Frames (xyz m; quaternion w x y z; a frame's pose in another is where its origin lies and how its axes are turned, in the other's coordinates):
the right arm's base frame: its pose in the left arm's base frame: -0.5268 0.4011 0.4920 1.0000 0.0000 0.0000 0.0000
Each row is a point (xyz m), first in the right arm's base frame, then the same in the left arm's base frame.
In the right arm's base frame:
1: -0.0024 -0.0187 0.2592
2: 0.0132 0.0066 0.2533
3: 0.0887 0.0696 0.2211
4: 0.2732 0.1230 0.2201
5: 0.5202 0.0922 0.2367
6: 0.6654 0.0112 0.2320
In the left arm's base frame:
1: -0.5292 0.3824 0.7512
2: -0.5136 0.4077 0.7453
3: -0.4381 0.4707 0.7131
4: -0.2536 0.5241 0.7121
5: -0.0066 0.4933 0.7287
6: 0.1386 0.4123 0.7240

